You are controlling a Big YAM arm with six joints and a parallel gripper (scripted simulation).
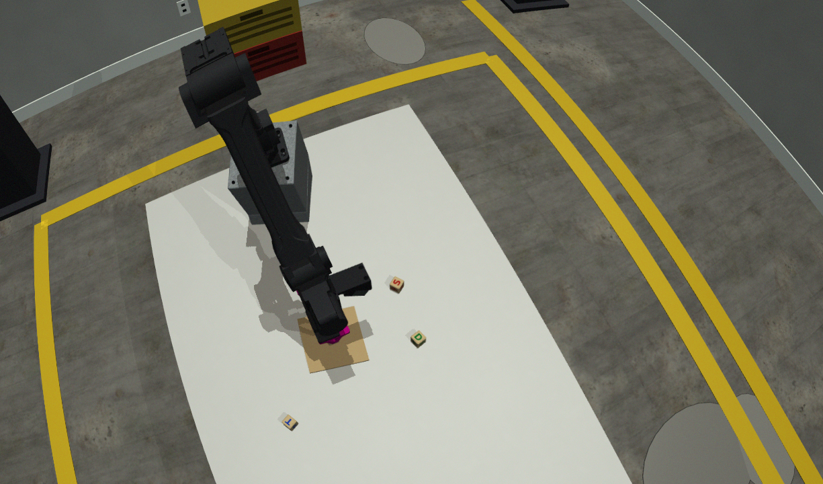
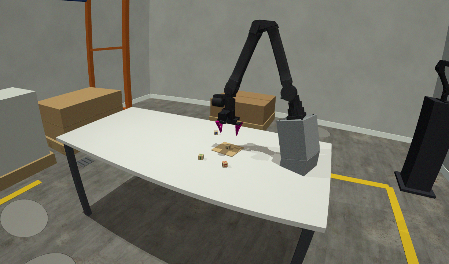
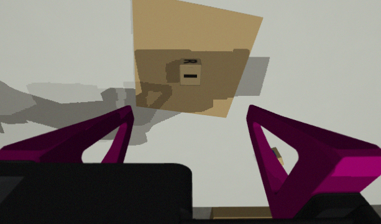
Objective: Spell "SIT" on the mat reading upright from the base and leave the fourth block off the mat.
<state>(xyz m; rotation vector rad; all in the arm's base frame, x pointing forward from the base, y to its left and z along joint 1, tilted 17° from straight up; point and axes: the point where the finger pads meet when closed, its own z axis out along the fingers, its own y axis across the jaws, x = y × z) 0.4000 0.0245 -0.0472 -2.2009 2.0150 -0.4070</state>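
Right now my hand is 80 mm past the S block, 190 mm to the right of it and 90 mm above it. Round my hand: I block (90 mm below); D block (70 mm ahead, 180 mm to the left, 90 mm below); tan mat (100 mm below).
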